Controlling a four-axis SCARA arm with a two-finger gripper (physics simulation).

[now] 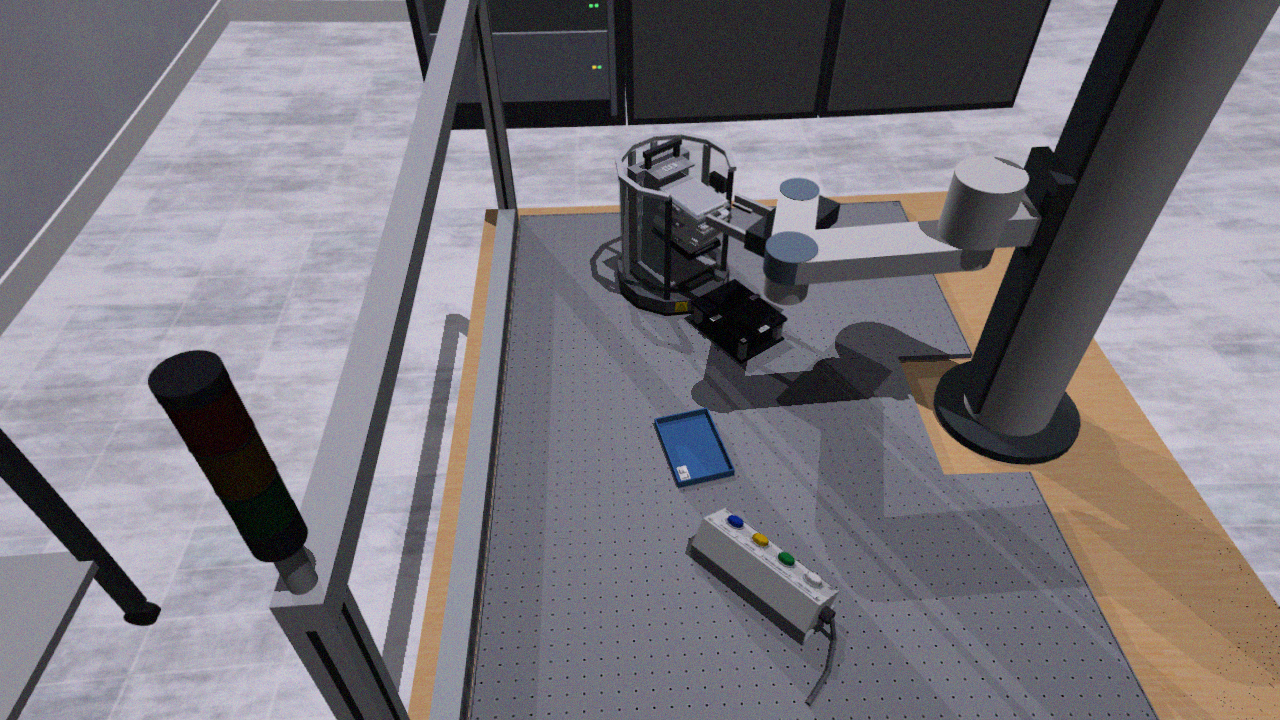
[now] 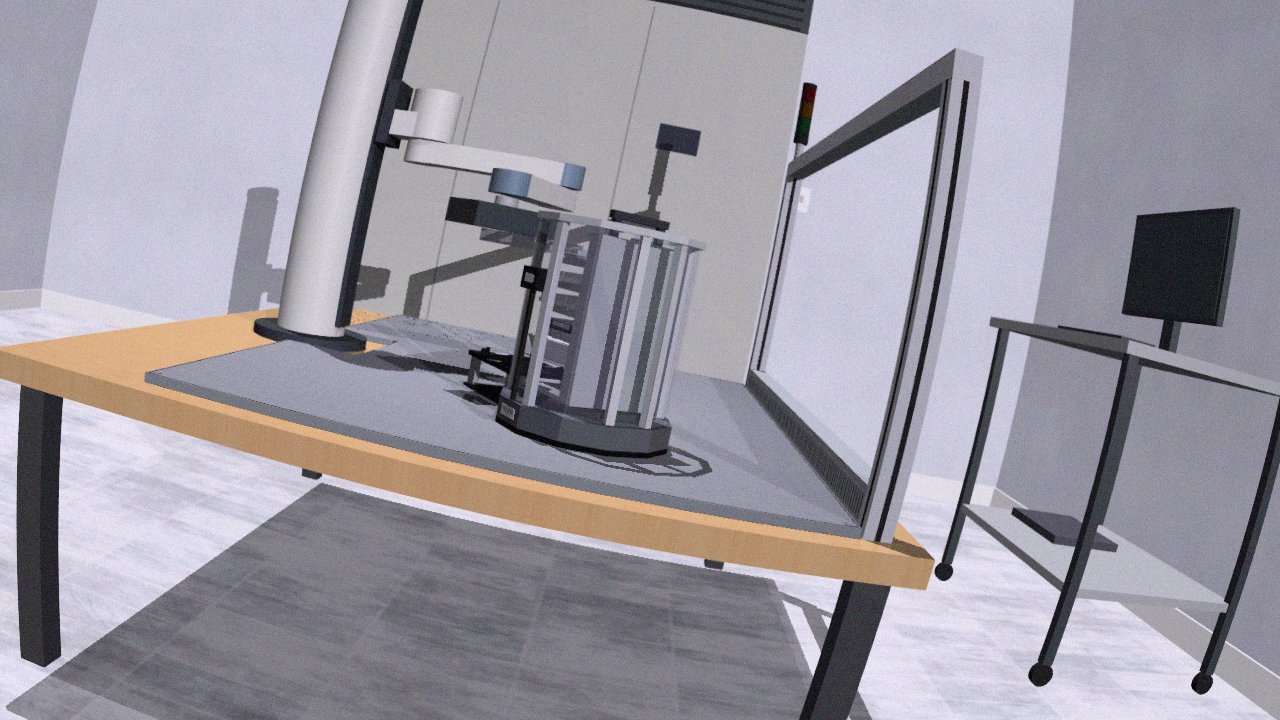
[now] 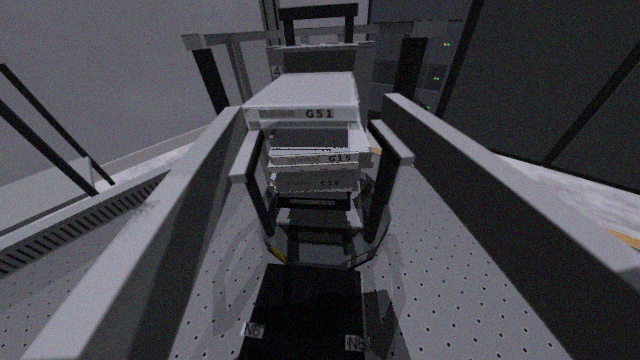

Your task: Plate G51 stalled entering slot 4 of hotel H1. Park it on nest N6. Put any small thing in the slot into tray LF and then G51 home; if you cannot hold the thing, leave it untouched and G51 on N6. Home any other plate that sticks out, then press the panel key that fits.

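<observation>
Plate G51 is pale and sticks out of hotel H1 near the mark 4. My gripper is closed to a narrow spacing, with its fingers at the front of G51 and nothing gripped. Below G51 are plate G15, which seems to stick out, plate C16 and a dark plate. Black nest N6 has no plate on it. Blue tray LF looks empty. The panel has blue, yellow, green and white keys. No small thing shows in the slot.
The arm's column stands on the table. A framed guard runs along one edge, with a stack light. A black handle rises above the hotel top. A cable leaves the panel.
</observation>
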